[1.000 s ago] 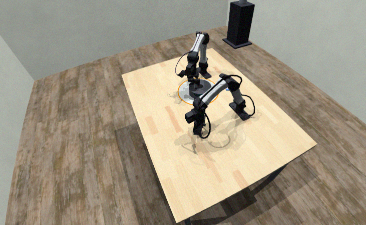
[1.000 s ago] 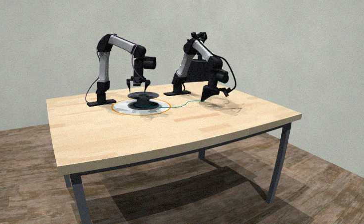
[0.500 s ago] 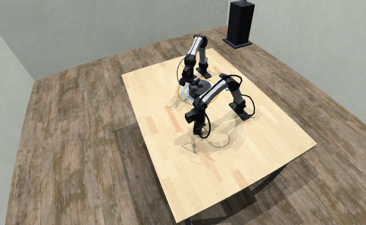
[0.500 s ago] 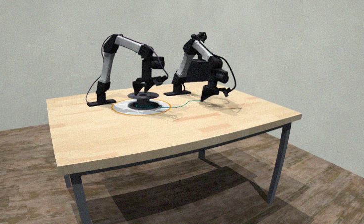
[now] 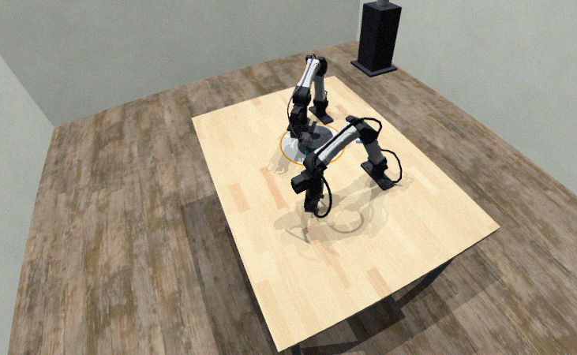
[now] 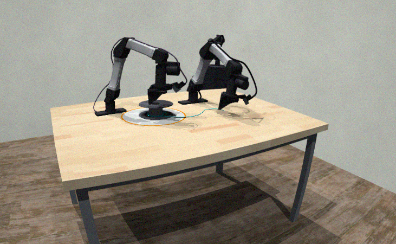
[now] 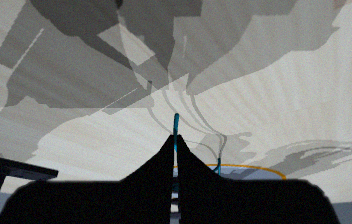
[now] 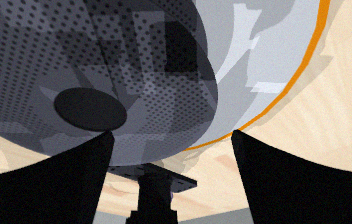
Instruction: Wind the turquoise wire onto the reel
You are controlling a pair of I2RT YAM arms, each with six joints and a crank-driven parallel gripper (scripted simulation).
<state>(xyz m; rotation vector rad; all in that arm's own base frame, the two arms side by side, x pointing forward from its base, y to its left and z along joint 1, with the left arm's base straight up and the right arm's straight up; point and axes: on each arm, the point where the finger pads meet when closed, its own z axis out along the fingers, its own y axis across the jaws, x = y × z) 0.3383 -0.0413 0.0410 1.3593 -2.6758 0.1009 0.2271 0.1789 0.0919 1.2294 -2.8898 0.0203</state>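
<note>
Right now my right hand is 50 mm past the dark reel, 40 mm to the right of it and 60 mm above it. Also, from my right hand: orange painted ring: 40 mm behind, 20 mm to the left, 90 mm below; card: 330 mm behind, 140 mm to the left, 90 mm below.
</note>
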